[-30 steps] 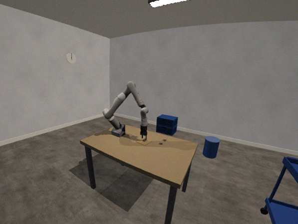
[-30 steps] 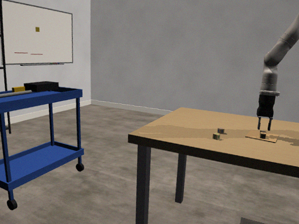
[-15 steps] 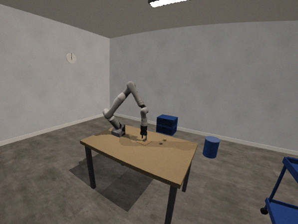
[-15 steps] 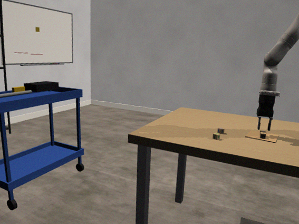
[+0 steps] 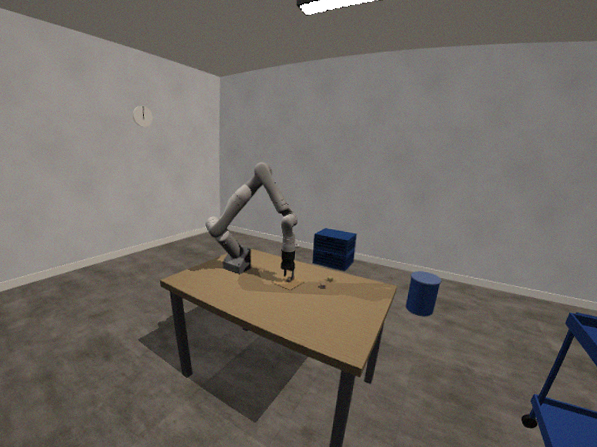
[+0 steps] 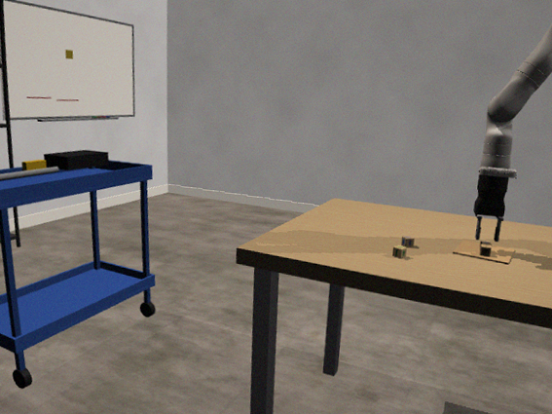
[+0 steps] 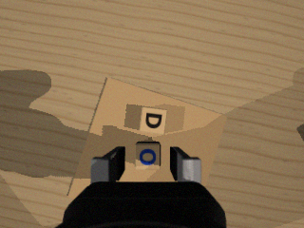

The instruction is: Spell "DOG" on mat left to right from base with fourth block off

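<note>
My hand is 5 cm above the tan mat.
</note>
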